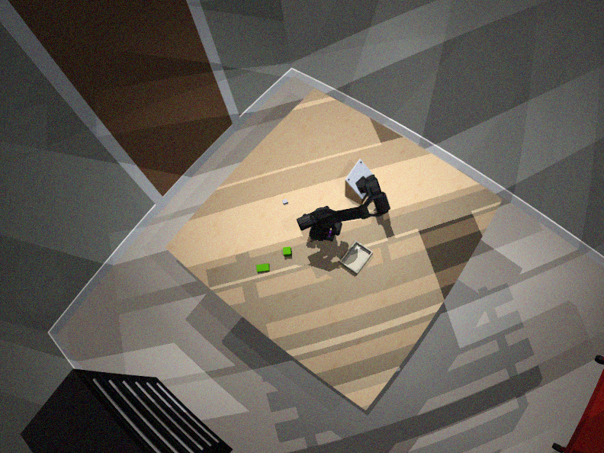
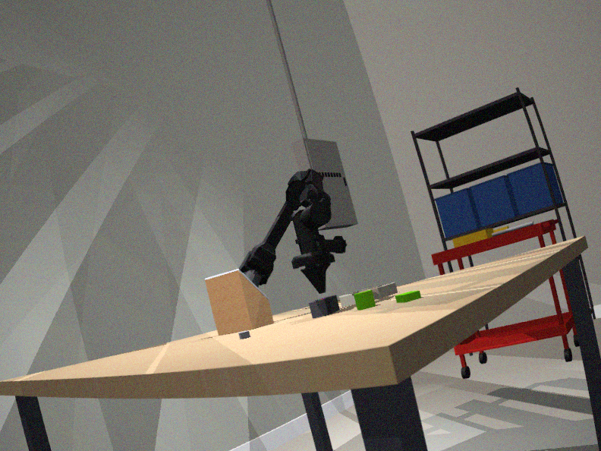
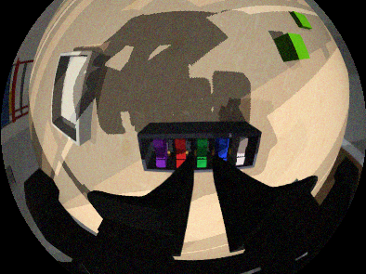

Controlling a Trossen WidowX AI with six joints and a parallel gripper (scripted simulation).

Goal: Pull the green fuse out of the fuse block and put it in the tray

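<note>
Now: the green fuse 30 mm below my gripper tip. Also, from my gripper tip: green cube 180 mm ahead, 70 mm to the right, 40 mm below; then flat green block 310 mm ahead, 100 mm to the right, 50 mm below; then grey tray 200 mm to the left, 50 mm below, 20 mm behind.
</note>
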